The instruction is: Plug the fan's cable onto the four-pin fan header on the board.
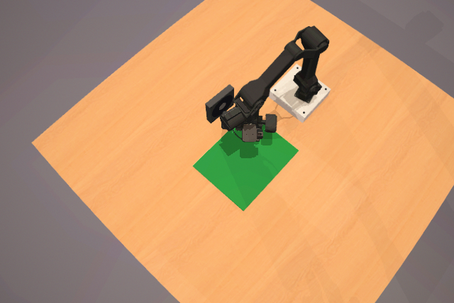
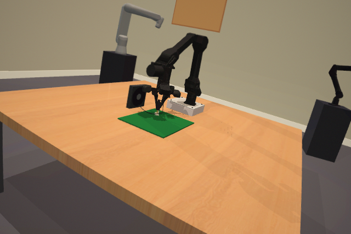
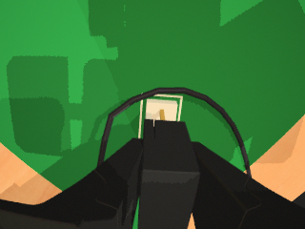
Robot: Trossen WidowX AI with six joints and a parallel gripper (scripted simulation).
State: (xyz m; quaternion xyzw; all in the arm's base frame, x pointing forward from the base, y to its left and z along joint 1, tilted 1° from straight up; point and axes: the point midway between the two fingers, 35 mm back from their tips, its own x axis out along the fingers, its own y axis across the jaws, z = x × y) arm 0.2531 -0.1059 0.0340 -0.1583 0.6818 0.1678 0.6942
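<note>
Now: the dark plug 10 mm behind my gripper tip and 10 mm above it. From my gripper tip the other things lie so: black fan (130 mm to the right, 40 mm behind, 20 mm above); then green board (70 mm ahead, 60 mm below, 40 mm to the left); then white four-pin fan header (40 mm below, 10 mm behind).
</note>
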